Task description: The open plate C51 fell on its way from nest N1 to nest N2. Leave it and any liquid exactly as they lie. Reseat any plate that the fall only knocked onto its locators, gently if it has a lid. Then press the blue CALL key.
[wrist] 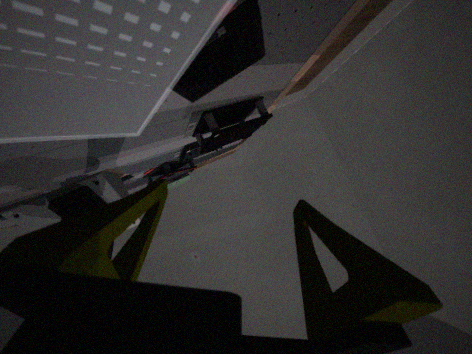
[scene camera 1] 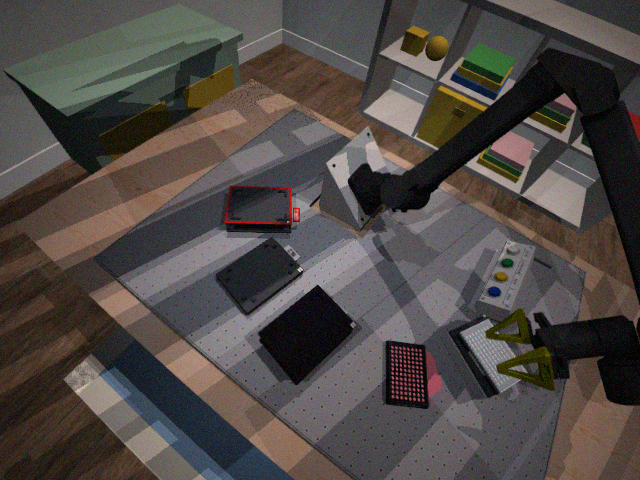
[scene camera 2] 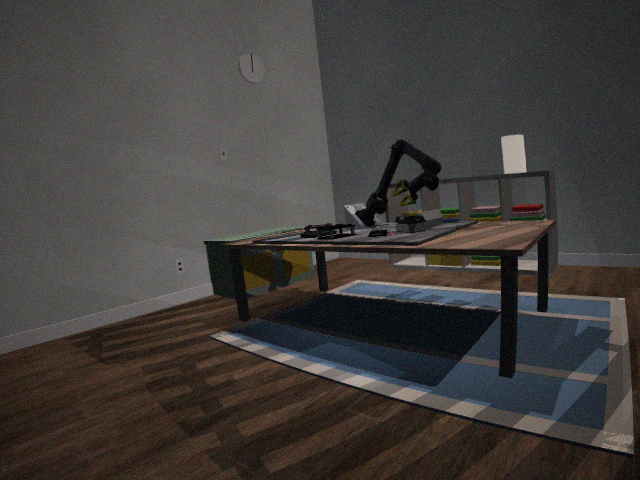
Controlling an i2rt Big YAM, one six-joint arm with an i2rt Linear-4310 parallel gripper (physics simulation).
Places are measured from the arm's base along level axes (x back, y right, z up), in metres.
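Pixels of known places: gripper, fingertip midpoint: (wrist: pixel 233 196) (scene camera 1: pixel 490 350) (scene camera 2: pixel 396 200); arm's base, origin of the base link: (wrist: pixel 86 208) (scene camera 1: pixel 364 189) (scene camera 2: pixel 364 218).
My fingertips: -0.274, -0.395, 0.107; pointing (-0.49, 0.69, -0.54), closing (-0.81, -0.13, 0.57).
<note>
Ahead of a thing's pixels: the offset from my fingertips to its top centre, as dx, dy, dz. "spot": to the spot under its first point. Level surfaces: height alone.
My gripper (scene camera 1: pixel 493 350) (scene camera 2: pixel 398 197) (wrist: pixel 233 196) is open and empty, with its fingers above the white plate in scene camera 1. The white plate {+0.046, -0.043, -0.071} (scene camera 1: pixel 488 345) (wrist: pixel 100 50) sits offset to the right on a black nest {spot: +0.016, -0.011, -0.086} (scene camera 1: pixel 473 357); the gripper partly covers it. Whether it has a lid is unclear. The open plate C51 {-0.069, +0.076, -0.144} (scene camera 1: pixel 406 374), black with pink wells, lies on the mat beside a pink liquid patch {spot: -0.048, +0.018, -0.157} (scene camera 1: pixel 433 381). The blue CALL key {spot: +0.191, -0.004, -0.089} (scene camera 1: pixel 494 291) is at the near end of the key box {+0.268, -0.032, -0.075} (scene camera 1: pixel 518 276), with yellow, green and white keys farther along.
A large black piece {spot: -0.136, +0.286, -0.105} (scene camera 1: pixel 309 333), a dark nest {-0.081, +0.465, -0.130} (scene camera 1: pixel 258 276) and a red-edged raised piece {spot: +0.051, +0.582, -0.119} (scene camera 1: pixel 258 206) stand left on the perforated mat {dz -0.158} (scene camera 1: pixel 336 408). A white slanted panel (scene camera 1: pixel 343 186) stands by the arm's base. A dark slab {spot: -0.079, +0.069, -0.145} (wrist: pixel 225 60) shows in the wrist view; its identity is unclear.
</note>
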